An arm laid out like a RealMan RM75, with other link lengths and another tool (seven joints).
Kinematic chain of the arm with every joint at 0, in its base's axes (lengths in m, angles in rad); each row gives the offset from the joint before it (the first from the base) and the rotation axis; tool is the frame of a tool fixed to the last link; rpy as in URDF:
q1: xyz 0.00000 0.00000 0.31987 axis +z
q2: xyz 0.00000 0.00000 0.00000 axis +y
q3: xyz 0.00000 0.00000 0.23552 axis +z
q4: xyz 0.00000 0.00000 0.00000 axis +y
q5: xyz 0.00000 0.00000 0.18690 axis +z
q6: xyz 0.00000 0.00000 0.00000 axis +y
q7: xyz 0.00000 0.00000 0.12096 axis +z
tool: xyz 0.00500 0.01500 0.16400 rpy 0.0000 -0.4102 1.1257
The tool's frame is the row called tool.
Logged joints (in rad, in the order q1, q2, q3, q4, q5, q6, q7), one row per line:
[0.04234, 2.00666, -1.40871, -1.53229, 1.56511, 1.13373, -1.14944]
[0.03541, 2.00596, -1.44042, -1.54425, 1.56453, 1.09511, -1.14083]
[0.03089, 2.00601, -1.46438, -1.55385, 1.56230, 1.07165, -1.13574]
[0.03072, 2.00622, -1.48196, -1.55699, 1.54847, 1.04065, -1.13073]
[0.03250, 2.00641, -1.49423, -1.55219, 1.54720, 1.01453, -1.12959]
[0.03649, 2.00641, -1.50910, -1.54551, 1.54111, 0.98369, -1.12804]
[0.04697, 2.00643, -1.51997, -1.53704, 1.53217, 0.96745, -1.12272]
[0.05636, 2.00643, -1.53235, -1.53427, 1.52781, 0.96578, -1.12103]
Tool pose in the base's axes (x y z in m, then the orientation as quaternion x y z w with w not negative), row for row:
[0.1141, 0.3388, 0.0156, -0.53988, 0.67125, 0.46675, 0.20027]
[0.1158, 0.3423, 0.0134, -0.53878, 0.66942, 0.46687, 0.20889]
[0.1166, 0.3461, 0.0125, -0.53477, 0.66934, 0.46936, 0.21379]
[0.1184, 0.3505, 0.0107, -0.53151, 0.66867, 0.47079, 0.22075]
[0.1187, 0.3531, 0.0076, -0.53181, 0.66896, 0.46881, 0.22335]
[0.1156, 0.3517, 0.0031, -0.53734, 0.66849, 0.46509, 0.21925]
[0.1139, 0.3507, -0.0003, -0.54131, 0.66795, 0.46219, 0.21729]
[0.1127, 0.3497, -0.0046, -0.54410, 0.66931, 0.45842, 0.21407]
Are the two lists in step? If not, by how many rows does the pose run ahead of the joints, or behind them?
The pose runs 2 rows ahead of the joints: the pose in row i belongs to the joints in row i + 2.
